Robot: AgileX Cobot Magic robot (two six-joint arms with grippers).
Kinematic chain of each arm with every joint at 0, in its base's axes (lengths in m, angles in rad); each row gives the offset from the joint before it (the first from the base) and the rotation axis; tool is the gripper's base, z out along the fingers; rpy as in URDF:
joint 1: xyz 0 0 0.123 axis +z
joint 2: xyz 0 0 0 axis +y
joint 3: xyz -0.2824 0 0.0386 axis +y
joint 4: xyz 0.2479 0 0.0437 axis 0.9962 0 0.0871
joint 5: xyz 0 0 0 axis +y
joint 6: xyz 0.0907 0 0.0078 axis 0.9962 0 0.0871
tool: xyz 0 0 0 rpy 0 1.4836 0
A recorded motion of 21 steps. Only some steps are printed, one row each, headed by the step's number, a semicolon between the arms.
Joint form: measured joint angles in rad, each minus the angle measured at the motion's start. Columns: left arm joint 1, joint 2, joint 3, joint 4, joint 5, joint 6; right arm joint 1, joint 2, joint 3, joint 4, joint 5, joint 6.
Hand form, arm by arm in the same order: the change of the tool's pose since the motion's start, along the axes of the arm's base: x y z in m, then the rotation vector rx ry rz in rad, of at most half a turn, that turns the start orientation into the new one. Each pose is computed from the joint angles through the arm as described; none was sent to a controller.
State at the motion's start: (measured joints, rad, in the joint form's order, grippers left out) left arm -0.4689 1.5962 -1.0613 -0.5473 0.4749 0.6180; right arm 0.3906 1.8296 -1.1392 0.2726 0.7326 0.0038
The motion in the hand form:
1: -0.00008 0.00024 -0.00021 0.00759 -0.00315 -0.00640; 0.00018 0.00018 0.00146 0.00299 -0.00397 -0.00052
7: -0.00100 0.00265 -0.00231 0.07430 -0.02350 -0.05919; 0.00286 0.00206 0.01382 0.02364 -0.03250 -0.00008
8: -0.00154 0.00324 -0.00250 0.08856 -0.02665 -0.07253; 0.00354 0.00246 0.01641 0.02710 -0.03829 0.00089
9: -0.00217 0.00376 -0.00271 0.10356 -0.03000 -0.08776; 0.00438 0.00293 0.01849 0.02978 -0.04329 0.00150
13: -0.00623 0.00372 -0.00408 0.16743 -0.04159 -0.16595; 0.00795 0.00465 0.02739 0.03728 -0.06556 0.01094
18: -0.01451 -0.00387 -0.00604 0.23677 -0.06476 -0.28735; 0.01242 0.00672 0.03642 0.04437 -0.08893 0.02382
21: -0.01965 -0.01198 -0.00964 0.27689 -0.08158 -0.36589; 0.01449 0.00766 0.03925 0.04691 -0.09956 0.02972
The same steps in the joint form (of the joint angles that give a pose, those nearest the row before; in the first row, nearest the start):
1: 0.0000 0.0000 0.0000 0.0071 0.0017 0.0034; 0.0000 -0.0029 -0.0017 0.0017 -0.0001 -0.0005
7: 0.0000 0.0000 0.0000 0.0734 0.0208 0.0243; 0.0000 -0.0210 -0.0262 0.0109 0.0093 -0.0040
8: 0.0001 -0.0011 0.0001 0.0862 0.0277 0.0309; 0.0000 -0.0241 -0.0324 0.0119 0.0121 -0.0048
9: 0.0000 -0.0023 0.0002 0.0985 0.0353 0.0396; 0.0002 -0.0255 -0.0388 0.0121 0.0144 -0.0048
13: -0.0079 -0.0056 0.0005 0.1445 0.0715 0.0863; 0.0005 -0.0310 -0.0671 0.0101 0.0262 -0.0102
18: -0.0427 -0.0066 0.0010 0.1850 0.1056 0.1579; 0.0007 -0.0325 -0.1011 0.0084 0.0395 -0.0193
21: -0.0745 0.0021 0.0010 0.2086 0.1142 0.1992; 0.0009 -0.0310 -0.1140 0.0082 0.0413 -0.0248

